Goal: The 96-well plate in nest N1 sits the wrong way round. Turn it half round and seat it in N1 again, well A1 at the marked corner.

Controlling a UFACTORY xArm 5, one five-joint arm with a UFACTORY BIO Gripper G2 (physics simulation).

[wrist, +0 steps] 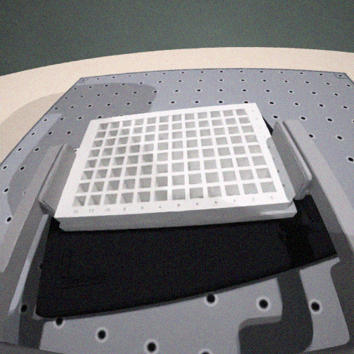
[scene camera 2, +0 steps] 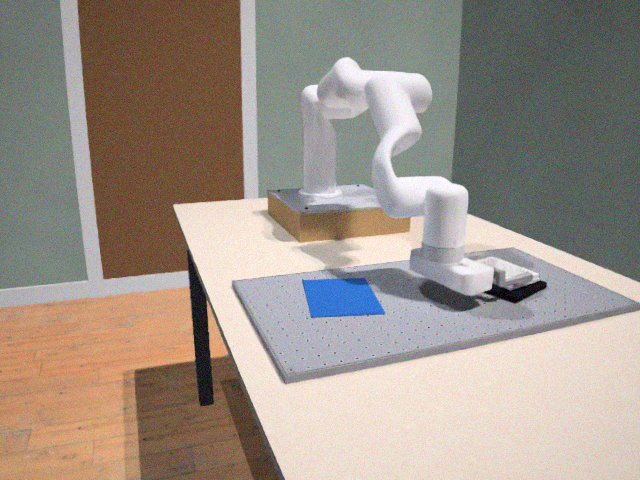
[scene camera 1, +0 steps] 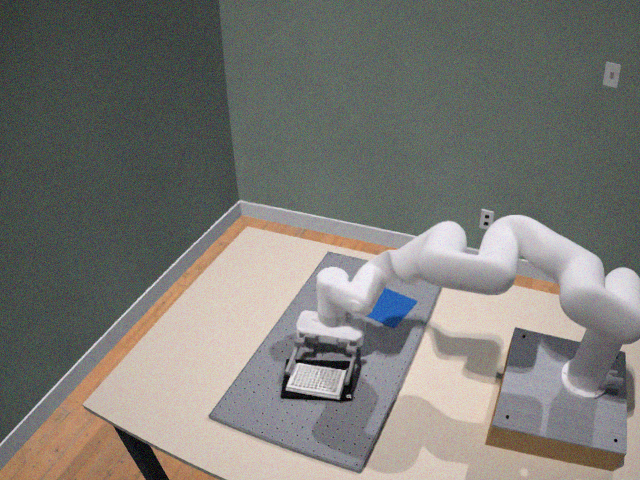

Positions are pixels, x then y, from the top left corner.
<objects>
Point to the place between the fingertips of my gripper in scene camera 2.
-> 502, 267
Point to a white 96-well plate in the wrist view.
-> At 216, 164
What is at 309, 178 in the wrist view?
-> My gripper.
</objects>
